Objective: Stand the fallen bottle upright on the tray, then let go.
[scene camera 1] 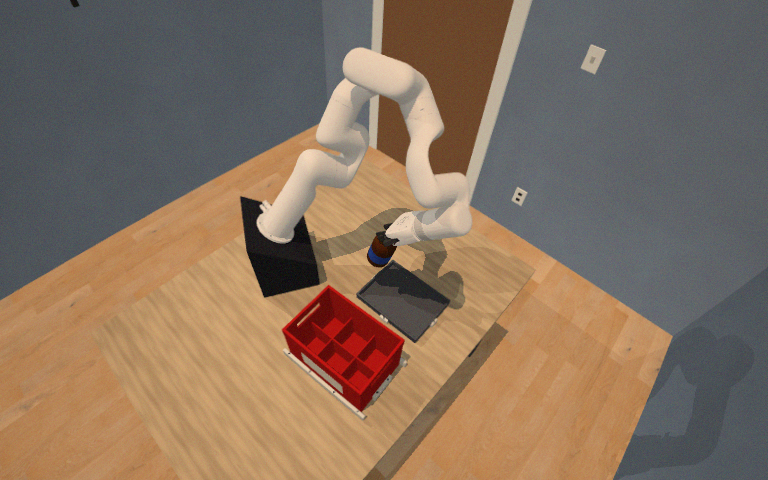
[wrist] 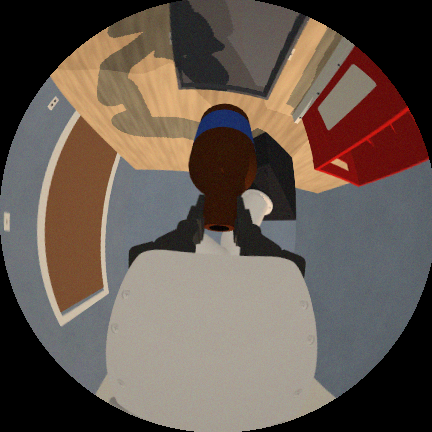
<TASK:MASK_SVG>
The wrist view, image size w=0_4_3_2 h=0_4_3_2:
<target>my gripper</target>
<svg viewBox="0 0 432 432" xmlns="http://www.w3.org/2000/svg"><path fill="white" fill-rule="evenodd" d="M199 194L196 204L190 206L186 219L180 220L175 229L159 236L154 242L149 241L134 245L128 251L128 270L117 292L106 336L106 370L111 390L117 403L127 409L129 414L156 424L182 430L237 432L283 423L287 418L295 415L303 405L310 390L316 366L316 326L310 296L304 281L305 260L298 254L285 249L282 250L278 244L261 234L260 227L252 223L250 211L244 207L241 196L236 197L236 219L234 220L233 243L235 243L235 246L240 247L239 255L195 253L195 244L200 244L204 233L204 218L202 216L204 194Z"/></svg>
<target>brown bottle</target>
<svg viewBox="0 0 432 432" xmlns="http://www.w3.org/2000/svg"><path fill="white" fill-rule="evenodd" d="M219 103L207 108L200 118L188 158L188 172L194 186L205 195L202 214L204 218L203 227L212 231L230 231L234 229L234 220L236 219L236 196L246 191L253 182L257 170L257 161L252 132L246 113L236 105Z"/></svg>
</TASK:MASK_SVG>
